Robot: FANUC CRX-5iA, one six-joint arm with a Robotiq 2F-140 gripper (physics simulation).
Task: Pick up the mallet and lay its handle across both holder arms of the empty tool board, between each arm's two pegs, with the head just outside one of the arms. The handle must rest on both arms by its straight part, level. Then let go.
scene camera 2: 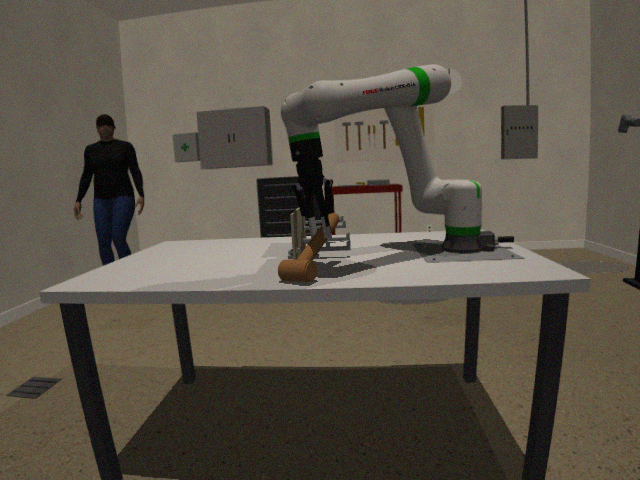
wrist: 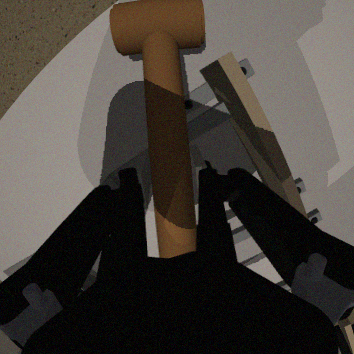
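The mallet (scene camera 2: 297, 271) (wrist: 157, 25) is orange-brown. Its head is low at the table's near side, and its handle slopes up past the tool board, with the far end raised. My gripper (scene camera 2: 320, 233) (wrist: 169, 160) points down and is shut on the handle, with a finger on either side; the palm hides the handle's end in the wrist view. The tool board (scene camera 2: 296, 235) (wrist: 246, 107) stands upright beside the handle, with grey holder arms (scene camera 2: 338, 240) reaching out toward the robot base. The gripper and handle partly hide the arms. I cannot tell whether the handle touches them.
The white table (scene camera 2: 170, 273) carries the board and the robot base (scene camera 2: 462, 240), which stands at the right. A person (scene camera 2: 111, 175) stands beyond the table at the left. A red workbench (scene camera 2: 367, 189) and a dark drawer cabinet (scene camera 2: 279, 206) stand behind.
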